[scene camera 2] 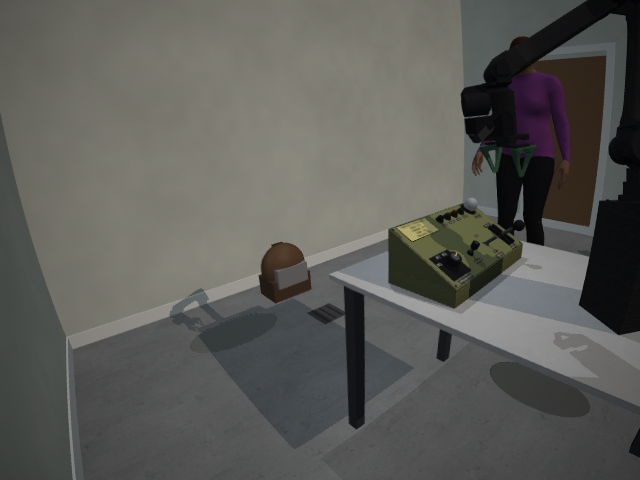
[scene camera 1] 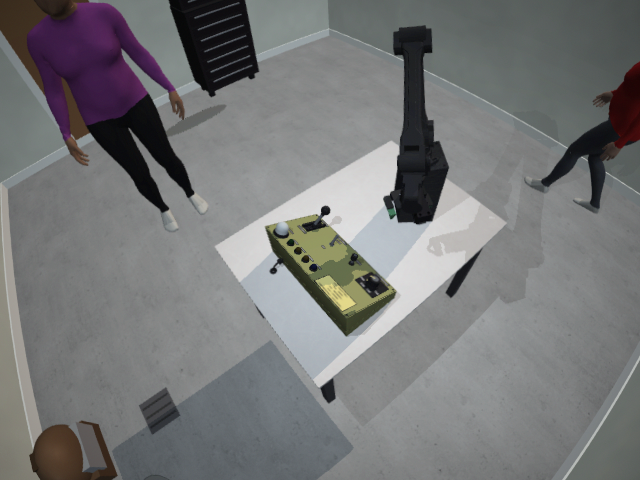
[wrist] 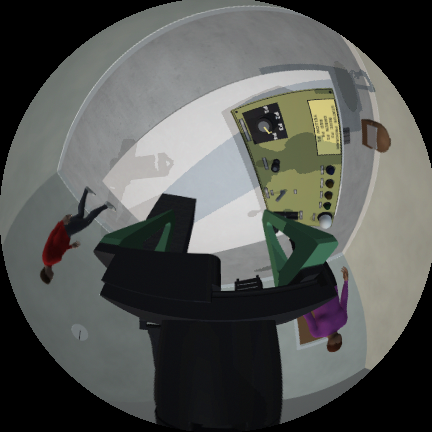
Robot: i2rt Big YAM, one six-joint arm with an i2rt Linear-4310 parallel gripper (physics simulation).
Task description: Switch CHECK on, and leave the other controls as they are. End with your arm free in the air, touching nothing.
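Places are measured from the arm's base along level axes (x up, y back, z right), in metres.
Where they show: gripper, fingertip midpoint: (scene camera 2: 507, 174) (scene camera 1: 404, 214) (wrist: 218, 214).
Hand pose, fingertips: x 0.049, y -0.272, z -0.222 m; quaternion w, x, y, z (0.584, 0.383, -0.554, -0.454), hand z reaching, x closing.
Things, the pixels of their top centre, and the offset from my fingertips. "pt": a spot on its surface instead. Level surfaces: height alone.
- rotary knob, top centre: (wrist: 266, 125) (scene camera 2: 453, 253) (scene camera 1: 374, 278) dx -0.236, dy -0.131, dz -0.044 m
- short black switch, top centre: (wrist: 279, 167) (scene camera 2: 473, 240) (scene camera 1: 352, 256) dx -0.230, dy -0.149, dz +0.075 m
- thin grey lever, top centre: (wrist: 281, 199) (scene camera 1: 334, 236) dx -0.238, dy -0.155, dz +0.195 m
- ball-topped lever, top centre: (scene camera 2: 519, 220) (scene camera 1: 325, 207) dx -0.203, dy -0.124, dz +0.321 m
- white dome, surface spot: (scene camera 1: 281, 229) (scene camera 2: 466, 200) (wrist: 330, 221) pt dx -0.164, dy -0.337, dz +0.285 m
- small dark crank, surface spot: (scene camera 1: 273, 270) pt dx -0.364, dy -0.421, dz +0.261 m
- white table, surface height: dx -0.368 m
The olive control box (scene camera 1: 330, 248) (scene camera 2: 413, 268) (wrist: 300, 150) stands on the table. It carries a rotary knob (scene camera 1: 372, 280) (scene camera 2: 453, 258) (wrist: 263, 125) with its pointer towards P4, a short black switch (scene camera 1: 354, 257) (scene camera 2: 474, 245) (wrist: 275, 165), a thin grey lever (scene camera 1: 336, 240) (wrist: 281, 195) and a ball-topped lever (scene camera 1: 325, 210) (scene camera 2: 518, 225). The small labels are unreadable, so I cannot tell which control is CHECK. My gripper (scene camera 2: 508, 174) (wrist: 218, 214) is open and empty, high in the air apart from the box. In scene camera 1 the arm hides most of it.
A white dome (scene camera 1: 281, 229) (scene camera 2: 470, 204) (wrist: 325, 220) and several dark round lamps line the box's top edge. A small dark crank (scene camera 1: 273, 270) juts from its back side. The white table (scene camera 1: 305, 356) (scene camera 2: 516, 341) also bears the black arm base.
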